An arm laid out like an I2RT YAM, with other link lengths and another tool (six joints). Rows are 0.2 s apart.
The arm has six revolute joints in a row. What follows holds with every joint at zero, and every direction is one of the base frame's.
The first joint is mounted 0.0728 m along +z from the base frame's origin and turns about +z.
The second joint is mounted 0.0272 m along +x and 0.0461 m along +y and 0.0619 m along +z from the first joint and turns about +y.
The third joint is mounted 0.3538 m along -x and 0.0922 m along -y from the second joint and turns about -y.
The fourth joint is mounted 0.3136 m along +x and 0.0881 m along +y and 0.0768 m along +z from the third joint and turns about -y.
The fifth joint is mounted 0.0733 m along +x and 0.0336 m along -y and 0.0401 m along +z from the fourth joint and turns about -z.
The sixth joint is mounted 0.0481 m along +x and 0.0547 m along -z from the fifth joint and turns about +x.
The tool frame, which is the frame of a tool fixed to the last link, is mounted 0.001 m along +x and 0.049 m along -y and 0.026 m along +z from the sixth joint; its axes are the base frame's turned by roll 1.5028, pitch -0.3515 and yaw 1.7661 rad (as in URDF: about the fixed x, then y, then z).
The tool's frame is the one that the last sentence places.
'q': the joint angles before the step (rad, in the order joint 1, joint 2, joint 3, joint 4, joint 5, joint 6). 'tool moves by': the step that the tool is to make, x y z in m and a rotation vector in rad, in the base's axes. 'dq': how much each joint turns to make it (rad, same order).
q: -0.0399 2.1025 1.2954 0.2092 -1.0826 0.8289
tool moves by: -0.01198 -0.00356 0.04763 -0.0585 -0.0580 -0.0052
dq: -0.0015 -0.0996 0.0083 -0.1270 0.0351 -0.0908
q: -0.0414 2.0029 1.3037 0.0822 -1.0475 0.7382
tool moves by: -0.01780 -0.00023 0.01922 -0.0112 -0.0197 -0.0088
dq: 0.0000 -0.0719 -0.0451 -0.0125 0.0132 -0.0068
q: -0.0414 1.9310 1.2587 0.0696 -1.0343 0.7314
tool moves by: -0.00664 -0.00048 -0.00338 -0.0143 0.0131 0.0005
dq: 0.0000 -0.0097 -0.0166 -0.0262 0.0082 -0.0241
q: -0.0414 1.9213 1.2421 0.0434 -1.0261 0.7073
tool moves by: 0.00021 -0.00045 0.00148 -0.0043 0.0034 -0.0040
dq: 0.0000 -0.0007 0.0057 -0.0116 0.0058 -0.0023
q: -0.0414 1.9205 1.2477 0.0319 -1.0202 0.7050
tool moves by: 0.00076 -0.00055 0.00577 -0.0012 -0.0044 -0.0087
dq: 0.0000 -0.0063 0.0080 -0.0029 0.0076 0.0082
